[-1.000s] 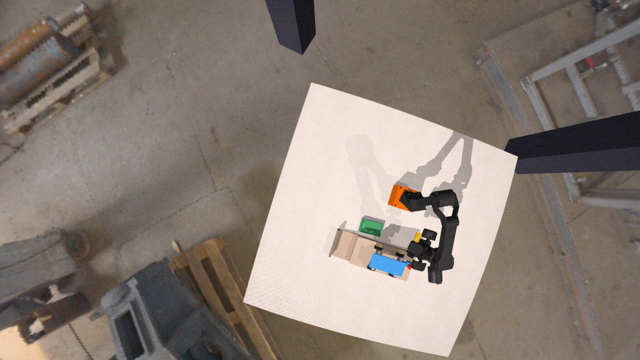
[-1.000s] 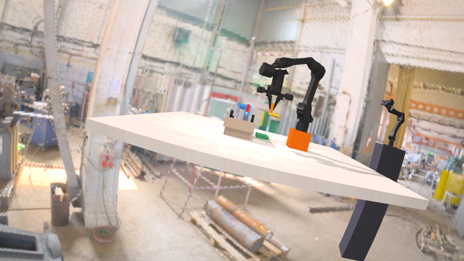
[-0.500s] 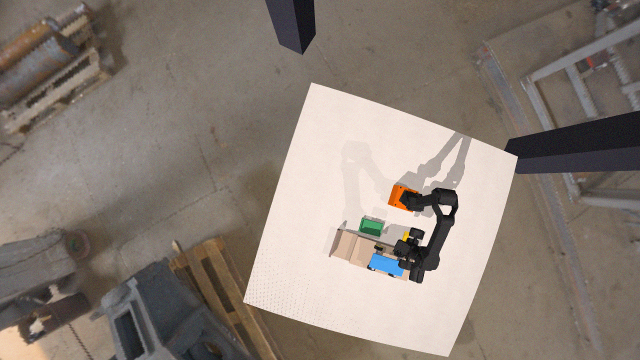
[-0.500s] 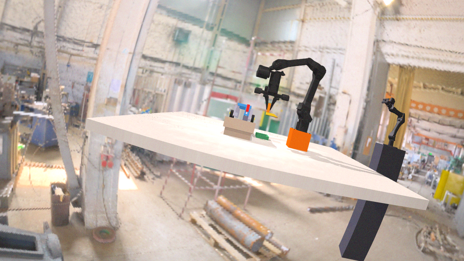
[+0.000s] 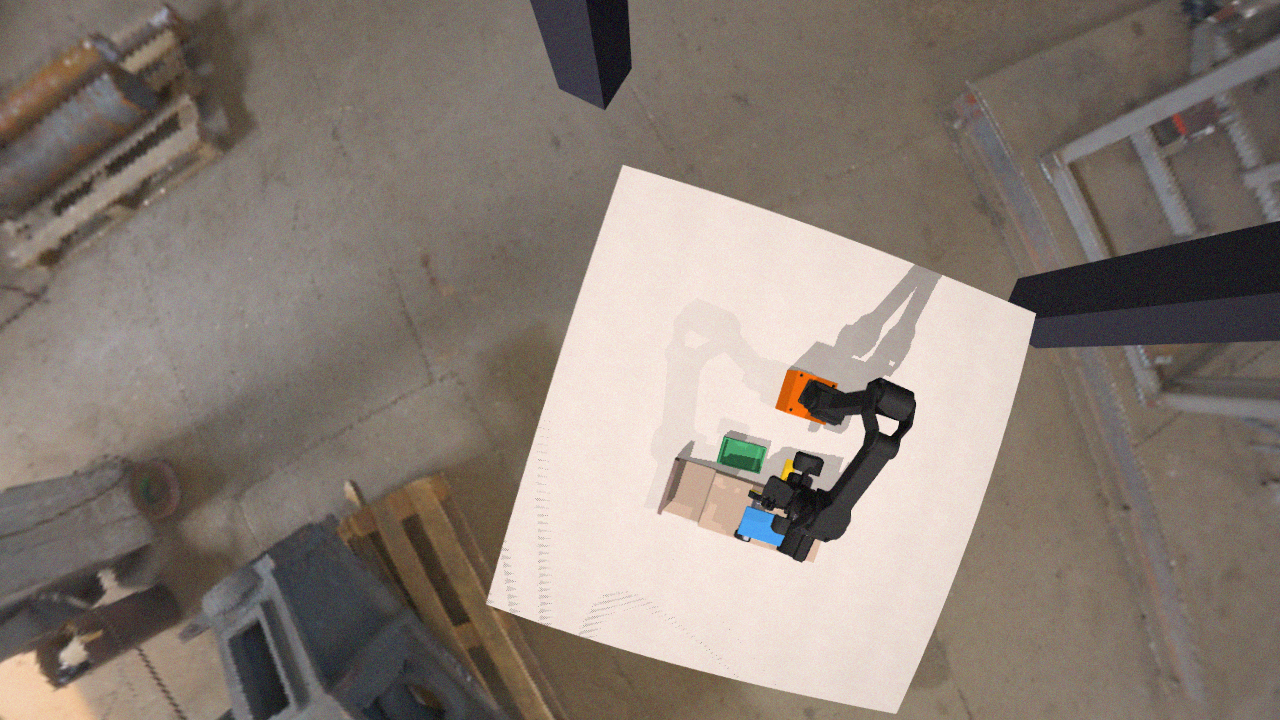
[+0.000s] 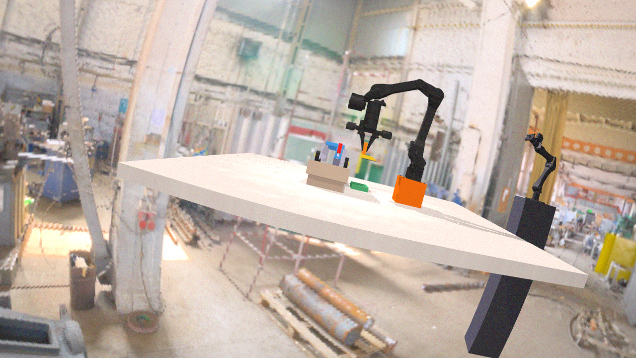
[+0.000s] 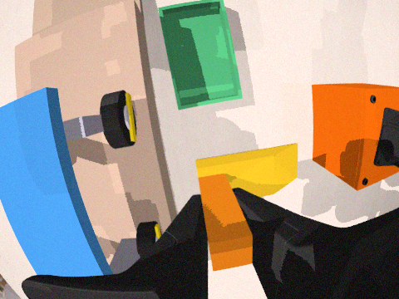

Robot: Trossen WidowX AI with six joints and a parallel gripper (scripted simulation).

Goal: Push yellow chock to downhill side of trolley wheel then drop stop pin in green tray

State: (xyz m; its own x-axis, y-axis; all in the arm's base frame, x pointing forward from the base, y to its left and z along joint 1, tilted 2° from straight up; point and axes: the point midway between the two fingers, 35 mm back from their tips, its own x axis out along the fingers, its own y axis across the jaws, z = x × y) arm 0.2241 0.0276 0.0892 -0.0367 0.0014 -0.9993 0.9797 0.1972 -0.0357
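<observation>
My gripper tip is 7 cm short of the red-headed stop pin, 15 cm to the right of it and 3 cm above it. Round my gripper tip: yellow chock (2 cm behind, 1 cm below); then ramp block (11 cm ahead, 4 cm to the left, 11 cm below); then blue trolley (11 cm ahead, 4 cm to the left, 5 cm below).
</observation>
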